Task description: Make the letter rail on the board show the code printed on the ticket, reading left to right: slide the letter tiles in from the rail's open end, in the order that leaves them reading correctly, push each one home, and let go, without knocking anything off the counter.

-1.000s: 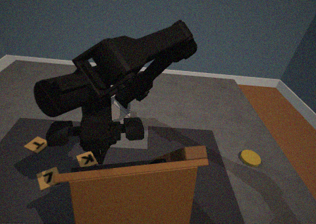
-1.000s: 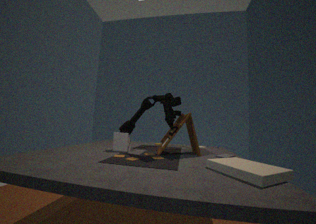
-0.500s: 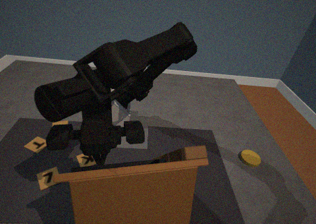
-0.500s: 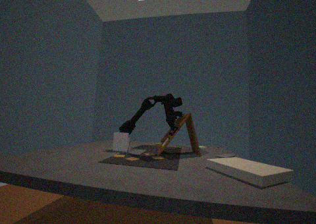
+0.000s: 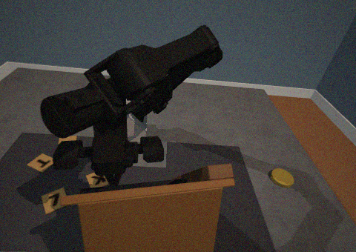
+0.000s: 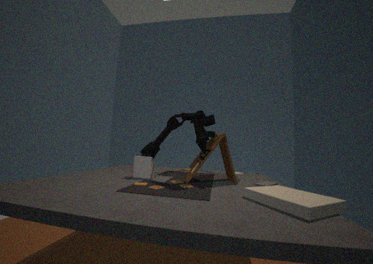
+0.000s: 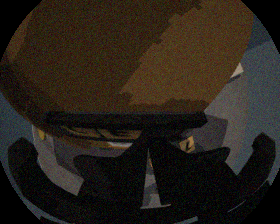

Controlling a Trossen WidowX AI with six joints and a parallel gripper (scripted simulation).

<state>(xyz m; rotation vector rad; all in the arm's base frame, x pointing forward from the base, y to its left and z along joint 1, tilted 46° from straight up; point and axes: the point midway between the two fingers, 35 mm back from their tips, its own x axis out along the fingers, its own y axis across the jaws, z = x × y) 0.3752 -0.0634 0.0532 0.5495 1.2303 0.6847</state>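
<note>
Now: the ticket 8 cm below my gripper tip, 6 cm behind it and 3 cm to the left of it. Round my gripper tip: dark mat: 17 cm behind, 16 cm below; then tile: 30 cm behind, 22 cm to the right, 16 cm below; then long white slab: 35 cm ahead, 34 cm to the right, 15 cm below.
</note>
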